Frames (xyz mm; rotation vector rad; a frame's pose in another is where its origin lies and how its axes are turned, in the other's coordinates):
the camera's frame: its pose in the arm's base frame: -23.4 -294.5 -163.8 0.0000 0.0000 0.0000
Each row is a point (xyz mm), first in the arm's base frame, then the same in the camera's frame.
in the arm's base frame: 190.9 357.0 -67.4
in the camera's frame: 214.3 651.5 96.4
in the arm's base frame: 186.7 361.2 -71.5
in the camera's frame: 210.1 655.7 92.3
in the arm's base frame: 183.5 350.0 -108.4
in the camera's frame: 206.9 644.5 55.4
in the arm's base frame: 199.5 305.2 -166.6
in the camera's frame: 222.9 599.7 -2.8
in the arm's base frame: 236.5 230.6 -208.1
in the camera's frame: 259.9 525.1 -44.3
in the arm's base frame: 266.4 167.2 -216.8
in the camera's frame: 289.8 461.7 -53.0
